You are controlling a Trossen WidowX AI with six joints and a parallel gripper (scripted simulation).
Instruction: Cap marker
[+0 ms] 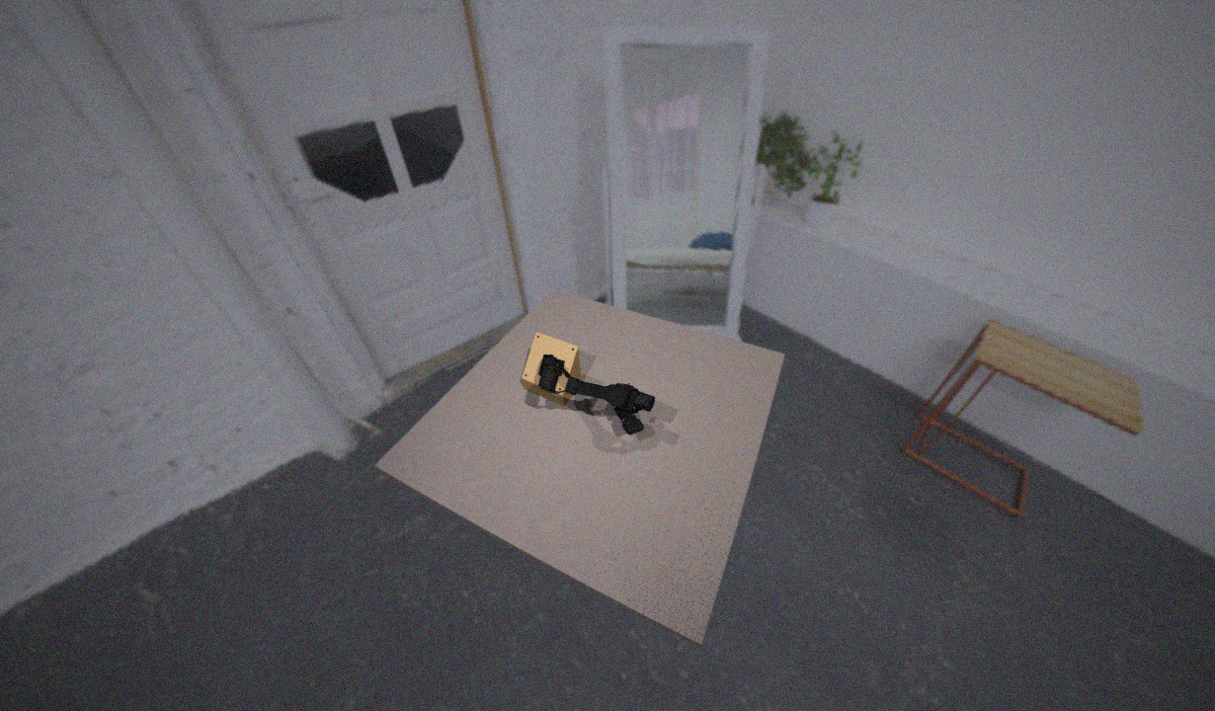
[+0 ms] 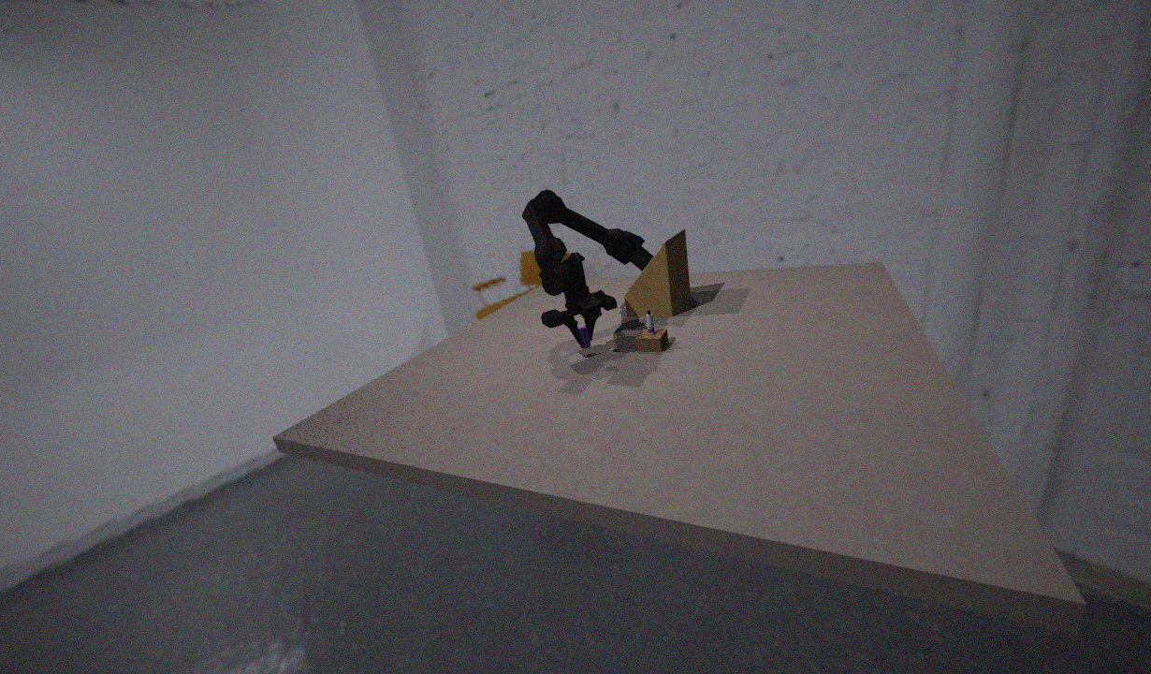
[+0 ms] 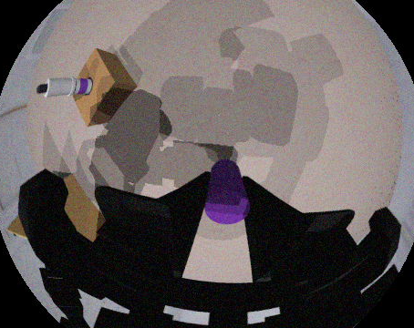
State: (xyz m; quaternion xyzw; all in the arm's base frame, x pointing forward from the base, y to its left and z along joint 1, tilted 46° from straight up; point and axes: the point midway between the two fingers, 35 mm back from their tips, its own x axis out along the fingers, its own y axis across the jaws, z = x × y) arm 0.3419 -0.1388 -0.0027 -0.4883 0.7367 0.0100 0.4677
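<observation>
The holder block is 50 mm behind my gripper tip, 160 mm to the left of it and 20 mm below it. Also, from my gripper tip: purple cap: 10 mm above.
</observation>
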